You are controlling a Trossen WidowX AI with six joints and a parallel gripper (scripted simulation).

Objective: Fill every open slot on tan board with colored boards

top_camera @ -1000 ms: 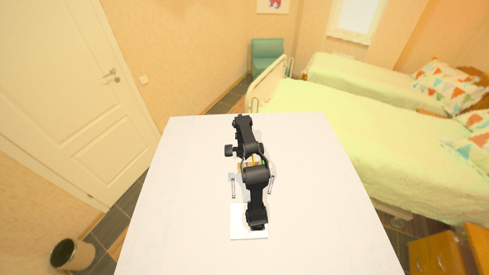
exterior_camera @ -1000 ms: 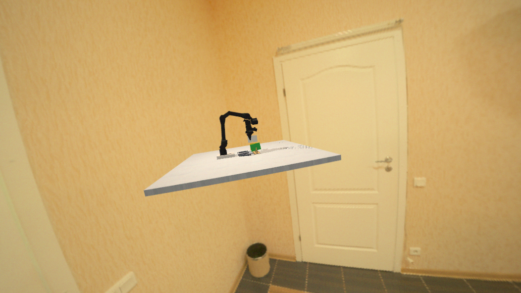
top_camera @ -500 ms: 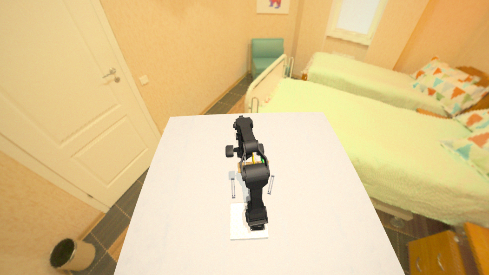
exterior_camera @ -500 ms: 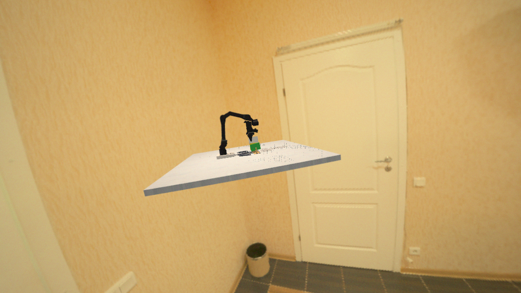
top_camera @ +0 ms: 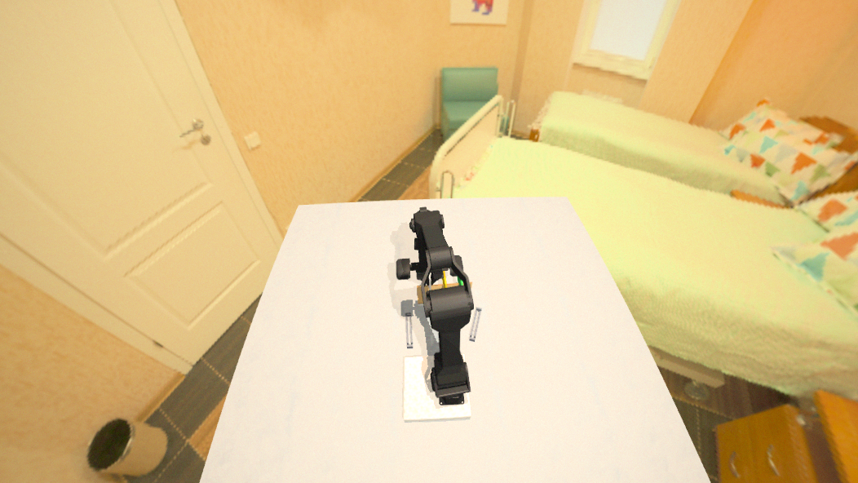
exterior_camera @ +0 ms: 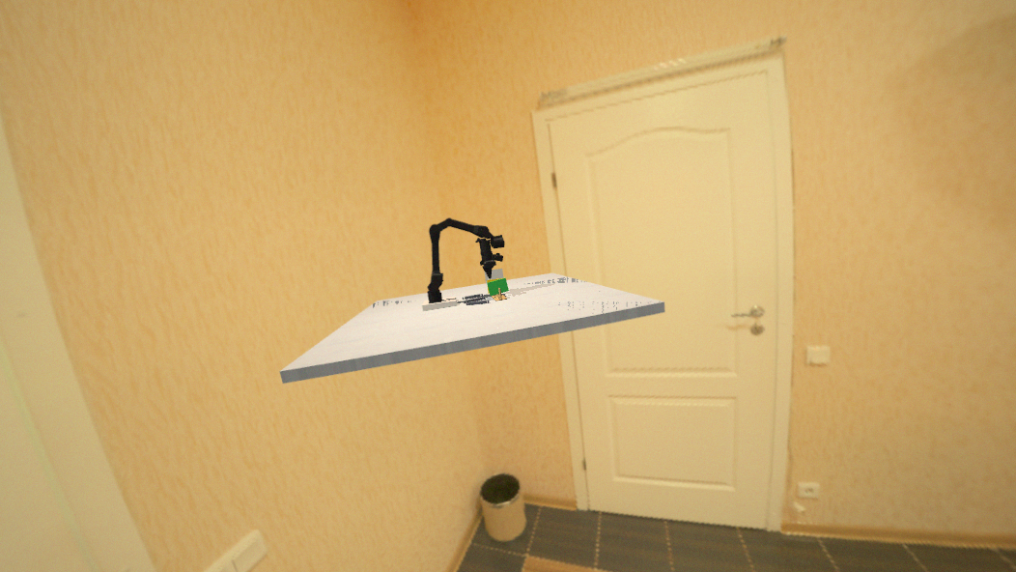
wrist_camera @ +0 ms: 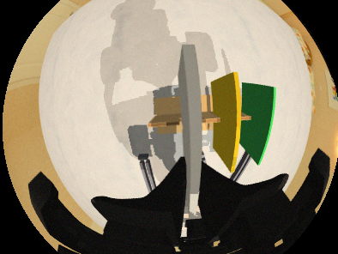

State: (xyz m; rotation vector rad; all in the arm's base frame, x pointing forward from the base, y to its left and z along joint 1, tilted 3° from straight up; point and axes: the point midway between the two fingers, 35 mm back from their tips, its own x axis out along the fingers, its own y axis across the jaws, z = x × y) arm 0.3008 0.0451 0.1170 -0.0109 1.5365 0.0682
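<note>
The yellow board lies 50 mm to the right of my gripper tip, 50 mm below it and 30 mm ahead of it. From my gripper tip the other things lie so: tan board: 70 mm below, 50 mm to the right, 30 mm ahead; then green board: 100 mm to the right, 50 mm below, 30 mm ahead.
</note>
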